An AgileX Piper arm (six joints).
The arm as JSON. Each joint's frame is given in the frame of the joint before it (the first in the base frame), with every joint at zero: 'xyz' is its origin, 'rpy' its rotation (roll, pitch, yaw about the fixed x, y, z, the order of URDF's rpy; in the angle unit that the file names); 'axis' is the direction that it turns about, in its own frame. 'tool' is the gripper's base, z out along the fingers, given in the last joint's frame.
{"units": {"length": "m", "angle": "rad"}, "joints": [
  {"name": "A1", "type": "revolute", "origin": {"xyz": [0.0, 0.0, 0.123], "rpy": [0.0, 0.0, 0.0]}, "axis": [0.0, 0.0, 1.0]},
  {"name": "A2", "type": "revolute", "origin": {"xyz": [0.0, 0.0, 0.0], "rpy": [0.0, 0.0, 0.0]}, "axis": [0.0, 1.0, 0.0]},
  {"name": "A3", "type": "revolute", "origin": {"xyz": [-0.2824, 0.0, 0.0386], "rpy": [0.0, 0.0, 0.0]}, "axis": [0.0, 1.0, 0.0]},
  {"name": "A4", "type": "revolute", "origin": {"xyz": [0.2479, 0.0, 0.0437], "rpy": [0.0, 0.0, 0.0]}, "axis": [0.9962, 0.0, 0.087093]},
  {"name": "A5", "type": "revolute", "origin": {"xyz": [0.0, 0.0, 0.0], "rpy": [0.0, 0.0, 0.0]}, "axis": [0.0, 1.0, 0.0]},
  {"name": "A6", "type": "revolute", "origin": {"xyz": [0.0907, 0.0, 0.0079], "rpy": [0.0, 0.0, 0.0]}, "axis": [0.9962, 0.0, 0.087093]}
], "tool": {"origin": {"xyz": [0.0, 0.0, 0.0], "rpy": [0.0, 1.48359, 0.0]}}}
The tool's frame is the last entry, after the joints.
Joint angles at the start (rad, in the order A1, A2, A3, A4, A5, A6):
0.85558, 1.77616, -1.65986, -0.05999, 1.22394, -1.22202
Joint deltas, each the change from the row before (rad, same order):
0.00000, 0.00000, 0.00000, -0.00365, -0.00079, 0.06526
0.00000, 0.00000, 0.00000, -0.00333, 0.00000, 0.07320
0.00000, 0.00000, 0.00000, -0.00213, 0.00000, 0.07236
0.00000, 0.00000, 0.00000, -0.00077, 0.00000, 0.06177
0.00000, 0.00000, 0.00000, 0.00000, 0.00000, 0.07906
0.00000, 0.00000, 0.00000, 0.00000, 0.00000, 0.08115
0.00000, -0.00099, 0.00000, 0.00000, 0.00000, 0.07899
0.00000, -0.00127, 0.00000, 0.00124, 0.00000, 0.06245
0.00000, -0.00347, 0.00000, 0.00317, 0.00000, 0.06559
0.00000, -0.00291, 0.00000, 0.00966, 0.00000, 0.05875
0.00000, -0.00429, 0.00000, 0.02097, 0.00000, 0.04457
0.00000, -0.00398, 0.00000, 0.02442, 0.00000, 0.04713
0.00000, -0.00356, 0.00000, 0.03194, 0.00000, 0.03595
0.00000, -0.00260, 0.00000, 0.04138, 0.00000, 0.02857
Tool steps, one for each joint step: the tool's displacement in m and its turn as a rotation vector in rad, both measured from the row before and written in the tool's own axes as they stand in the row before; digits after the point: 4 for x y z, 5 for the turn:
0.0003, -0.0002, 0.0000, 0.00201, 0.00289, 0.06402
0.0003, -0.0001, 0.0000, 0.00136, 0.00282, 0.07207
0.0002, -0.0001, 0.0000, 0.00100, 0.00173, 0.07163
0.0001, 0.0000, 0.0000, 0.00040, 0.00060, 0.06151
0.0000, 0.0000, 0.0000, 0.00000, 0.00000, 0.07906
0.0000, 0.0000, 0.0000, 0.00000, 0.00000, 0.08115
0.0001, 0.0000, -0.0004, 0.00069, -0.00071, 0.07905
0.0000, 0.0001, -0.0005, -0.00009, -0.00170, 0.06296
0.0001, 0.0003, -0.0014, -0.00037, -0.00450, 0.06689
-0.0002, 0.0007, -0.0012, -0.00615, -0.00721, 0.06221
-0.0006, 0.0016, -0.0018, -0.01518, -0.01320, 0.05190
-0.0007, 0.0019, -0.0017, -0.01885, -0.01366, 0.05553
-0.0009, 0.0026, -0.0015, -0.02607, -0.01534, 0.04681
-0.0012, 0.0033, -0.0012, -0.03518, -0.01691, 0.04256

